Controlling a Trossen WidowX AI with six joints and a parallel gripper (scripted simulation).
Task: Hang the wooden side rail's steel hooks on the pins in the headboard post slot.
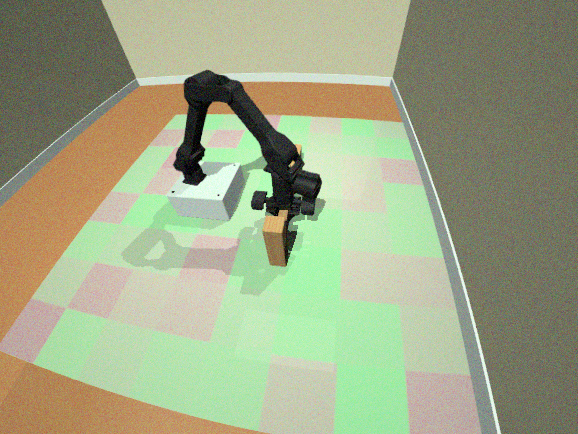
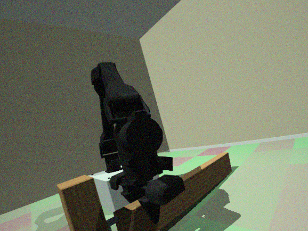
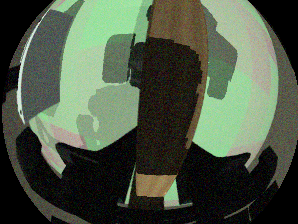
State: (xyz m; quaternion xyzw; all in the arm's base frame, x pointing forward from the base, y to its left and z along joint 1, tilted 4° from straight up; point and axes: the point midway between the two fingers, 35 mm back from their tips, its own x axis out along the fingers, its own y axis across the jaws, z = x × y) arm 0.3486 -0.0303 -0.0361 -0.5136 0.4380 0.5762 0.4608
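The wooden headboard post lies 120 mm to the right of my gripper tip, 40 mm above it and 20 mm ahead of it.
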